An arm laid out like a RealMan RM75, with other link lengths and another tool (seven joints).
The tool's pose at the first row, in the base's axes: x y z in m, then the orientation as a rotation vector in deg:
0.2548, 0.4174, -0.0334, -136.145, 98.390, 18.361
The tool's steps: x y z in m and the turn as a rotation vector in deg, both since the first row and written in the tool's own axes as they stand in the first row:
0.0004, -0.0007, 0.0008, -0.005, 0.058, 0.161
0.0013, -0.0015, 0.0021, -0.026, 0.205, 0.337
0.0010, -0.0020, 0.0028, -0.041, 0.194, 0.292
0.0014, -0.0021, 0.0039, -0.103, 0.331, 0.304
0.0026, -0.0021, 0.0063, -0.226, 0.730, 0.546
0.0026, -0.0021, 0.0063, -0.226, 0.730, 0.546
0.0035, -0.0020, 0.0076, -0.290, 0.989, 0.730
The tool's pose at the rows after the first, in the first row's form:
0.2555, 0.4175, -0.0343, -136.055, 98.616, 18.324
0.2565, 0.4173, -0.0357, -136.014, 98.904, 18.204
0.2568, 0.4179, -0.0363, -136.053, 98.847, 18.224
0.2570, 0.4179, -0.0375, -136.164, 98.936, 18.128
0.2572, 0.4174, -0.0401, -136.282, 99.440, 17.825
0.2572, 0.4174, -0.0401, -136.282, 99.440, 17.825
0.2573, 0.4170, -0.0416, -136.326, 99.797, 17.617

